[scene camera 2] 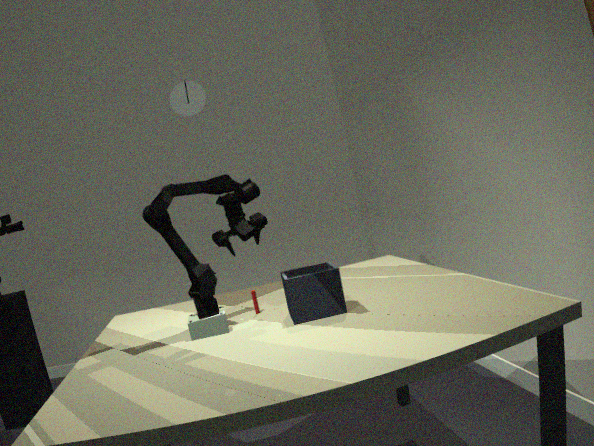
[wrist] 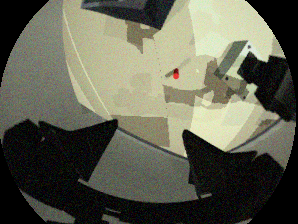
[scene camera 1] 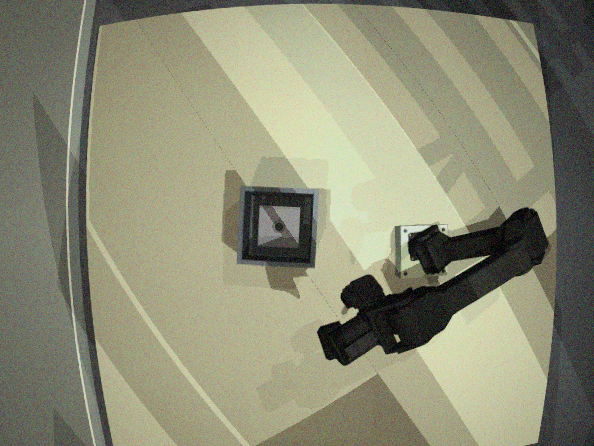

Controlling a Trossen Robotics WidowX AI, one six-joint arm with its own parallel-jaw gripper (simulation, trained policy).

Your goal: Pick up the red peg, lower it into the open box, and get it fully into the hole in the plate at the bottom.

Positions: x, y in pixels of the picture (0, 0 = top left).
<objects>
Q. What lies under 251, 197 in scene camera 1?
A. A dark box.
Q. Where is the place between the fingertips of the gripper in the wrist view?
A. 150, 127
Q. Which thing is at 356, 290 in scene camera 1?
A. The gripper.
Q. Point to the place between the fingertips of the gripper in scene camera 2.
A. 246, 250
</objects>
